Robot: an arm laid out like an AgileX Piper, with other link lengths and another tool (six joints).
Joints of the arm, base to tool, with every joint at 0 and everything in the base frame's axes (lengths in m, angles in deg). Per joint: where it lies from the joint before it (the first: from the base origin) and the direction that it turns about. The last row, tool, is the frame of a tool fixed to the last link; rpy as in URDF.
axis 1: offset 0 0 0.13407 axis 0 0 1
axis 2: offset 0 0 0 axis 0 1 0
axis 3: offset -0.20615 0 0.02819 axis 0 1 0
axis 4: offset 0.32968 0 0.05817 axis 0.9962 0 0.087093
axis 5: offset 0 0 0 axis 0 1 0
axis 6: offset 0.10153 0 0.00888 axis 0.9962 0 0.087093
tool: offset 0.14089 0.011 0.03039 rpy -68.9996 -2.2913 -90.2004
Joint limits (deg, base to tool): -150..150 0..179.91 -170..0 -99.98..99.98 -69.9..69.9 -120..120
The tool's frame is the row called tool.
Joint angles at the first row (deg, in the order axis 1, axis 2, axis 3, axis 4, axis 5, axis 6):
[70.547, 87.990, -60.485, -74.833, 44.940, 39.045]
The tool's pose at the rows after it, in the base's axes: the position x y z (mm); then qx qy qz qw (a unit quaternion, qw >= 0):
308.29 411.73 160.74 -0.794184 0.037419 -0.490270 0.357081
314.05 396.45 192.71 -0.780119 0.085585 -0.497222 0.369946
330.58 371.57 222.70 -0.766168 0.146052 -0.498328 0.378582
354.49 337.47 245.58 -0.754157 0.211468 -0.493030 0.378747
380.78 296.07 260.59 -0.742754 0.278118 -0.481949 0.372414
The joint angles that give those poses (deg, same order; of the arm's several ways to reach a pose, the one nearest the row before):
[71.602, 84.651, -60.843, -73.057, 48.310, 39.943]
[71.096, 80.963, -61.791, -70.523, 51.177, 40.353]
[68.248, 77.501, -63.421, -66.600, 53.057, 39.736]
[63.156, 74.628, -65.420, -61.115, 54.045, 37.610]
[56.286, 72.387, -67.468, -54.261, 54.453, 34.223]

